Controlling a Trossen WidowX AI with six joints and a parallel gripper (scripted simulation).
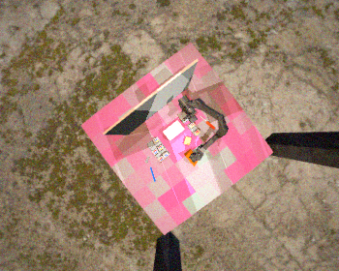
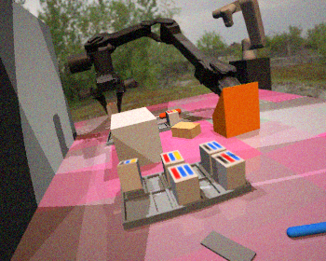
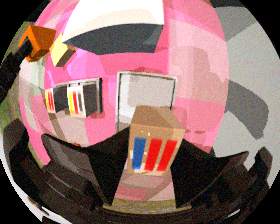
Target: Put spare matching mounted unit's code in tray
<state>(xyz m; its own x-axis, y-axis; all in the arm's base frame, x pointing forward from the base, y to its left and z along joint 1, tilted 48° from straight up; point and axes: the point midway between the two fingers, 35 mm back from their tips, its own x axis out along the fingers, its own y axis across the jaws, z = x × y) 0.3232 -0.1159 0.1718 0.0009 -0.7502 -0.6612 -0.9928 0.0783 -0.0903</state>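
My gripper tip is now 10 mm past the shallow grey tray and 80 mm above it. Round my gripper tip: tall grey wall panel 190 mm ahead, 170 mm to the left, 140 mm above; tan block 190 mm behind, 140 mm to the left, 70 mm below; mounted unit 40 mm behind, 190 mm to the left, 30 mm below.
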